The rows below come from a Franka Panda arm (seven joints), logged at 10 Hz.
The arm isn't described. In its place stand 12 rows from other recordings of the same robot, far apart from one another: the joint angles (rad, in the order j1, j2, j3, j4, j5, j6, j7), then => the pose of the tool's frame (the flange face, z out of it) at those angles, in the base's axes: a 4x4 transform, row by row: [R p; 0 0 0 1], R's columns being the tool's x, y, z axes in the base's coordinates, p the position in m.
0.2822, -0.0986, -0.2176, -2.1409, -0.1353, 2.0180, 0.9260 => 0.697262 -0.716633 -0.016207 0.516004; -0.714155 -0.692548 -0.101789 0.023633; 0.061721 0.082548 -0.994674 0.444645; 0 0 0 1
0.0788, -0.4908, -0.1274, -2.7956, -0.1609, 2.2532, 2.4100 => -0.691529 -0.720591 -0.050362 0.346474; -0.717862 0.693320 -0.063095 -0.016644; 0.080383 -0.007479 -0.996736 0.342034; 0 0 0 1
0.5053, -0.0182, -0.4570, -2.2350, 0.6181, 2.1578, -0.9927 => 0.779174 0.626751 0.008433 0.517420; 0.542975 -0.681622 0.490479 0.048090; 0.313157 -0.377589 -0.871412 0.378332; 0 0 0 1
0.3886, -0.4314, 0.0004, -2.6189, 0.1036, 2.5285, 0.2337 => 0.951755 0.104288 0.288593 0.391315; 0.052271 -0.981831 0.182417 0.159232; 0.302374 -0.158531 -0.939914 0.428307; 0 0 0 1
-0.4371, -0.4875, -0.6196, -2.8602, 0.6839, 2.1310, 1.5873 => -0.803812 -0.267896 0.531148 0.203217; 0.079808 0.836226 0.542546 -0.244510; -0.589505 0.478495 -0.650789 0.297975; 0 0 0 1
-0.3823, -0.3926, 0.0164, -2.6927, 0.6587, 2.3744, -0.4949 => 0.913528 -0.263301 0.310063 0.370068; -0.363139 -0.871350 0.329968 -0.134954; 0.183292 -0.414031 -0.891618 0.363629; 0 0 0 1
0.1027, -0.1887, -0.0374, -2.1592, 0.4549, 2.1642, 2.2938 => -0.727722 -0.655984 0.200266 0.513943; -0.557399 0.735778 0.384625 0.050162; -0.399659 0.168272 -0.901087 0.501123; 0 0 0 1
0.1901, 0.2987, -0.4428, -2.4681, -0.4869, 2.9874, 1.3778 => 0.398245 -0.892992 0.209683 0.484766; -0.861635 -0.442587 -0.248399 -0.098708; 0.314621 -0.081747 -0.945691 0.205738; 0 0 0 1
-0.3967, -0.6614, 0.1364, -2.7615, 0.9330, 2.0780, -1.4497 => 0.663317 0.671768 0.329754 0.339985; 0.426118 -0.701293 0.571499 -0.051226; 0.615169 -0.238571 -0.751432 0.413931; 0 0 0 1
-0.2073, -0.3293, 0.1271, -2.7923, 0.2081, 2.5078, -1.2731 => 0.518873 0.852801 0.059174 0.372015; 0.849402 -0.522133 0.076772 -0.035042; 0.096368 0.010428 -0.995291 0.307666; 0 0 0 1
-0.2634, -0.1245, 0.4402, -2.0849, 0.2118, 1.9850, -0.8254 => 0.609597 0.792702 -0.003742 0.510593; 0.785027 -0.603026 0.141748 0.110750; 0.110107 -0.089347 -0.989896 0.476725; 0 0 0 1
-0.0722, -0.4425, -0.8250, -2.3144, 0.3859, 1.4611, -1.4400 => 0.770674 0.623704 0.130595 0.262531; 0.323106 -0.559118 0.763538 -0.286818; 0.549239 -0.546243 -0.632420 0.451825; 0 0 0 1
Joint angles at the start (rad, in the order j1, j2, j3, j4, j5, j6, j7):
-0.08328, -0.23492, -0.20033, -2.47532, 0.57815, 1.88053, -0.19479
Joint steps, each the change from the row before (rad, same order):
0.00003, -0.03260, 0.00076, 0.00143, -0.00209, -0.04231, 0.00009
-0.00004, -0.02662, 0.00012, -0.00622, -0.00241, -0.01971, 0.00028
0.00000, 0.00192, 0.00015, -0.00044, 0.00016, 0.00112, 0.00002
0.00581, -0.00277, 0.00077, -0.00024, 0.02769, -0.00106, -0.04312
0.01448, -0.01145, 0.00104, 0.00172, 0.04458, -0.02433, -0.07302
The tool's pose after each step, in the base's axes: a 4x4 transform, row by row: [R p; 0 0 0 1], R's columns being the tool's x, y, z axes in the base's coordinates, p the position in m. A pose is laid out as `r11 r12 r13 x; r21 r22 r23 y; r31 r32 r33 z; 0 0 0 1`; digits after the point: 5 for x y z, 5 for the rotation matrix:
0.92566 -0.36294 -0.10688 0.40141; -0.22354 -0.75254 0.61944 -0.07073; -0.30525 -0.54950 -0.77773 0.37705; 0 0 0 1
0.92997 -0.35111 -0.10902 0.39644; -0.21077 -0.75213 0.62440 -0.06828; -0.30123 -0.55770 -0.77346 0.38466; 0 0 0 1
0.92940 -0.35233 -0.10991 0.39655; -0.21129 -0.75208 0.62428 -0.06828; -0.30261 -0.55699 -0.77343 0.38375; 0 0 0 1
0.94402 -0.31472 -0.09889 0.39787; -0.18105 -0.74487 0.64218 -0.06397; -0.27577 -0.58832 -0.76015 0.38587; 0 0 0 1
0.96585 -0.24026 -0.09706 0.39813; -0.11293 -0.72742 0.67684 -0.05312; -0.23321 -0.64276 -0.72970 0.39261; 0 0 0 1

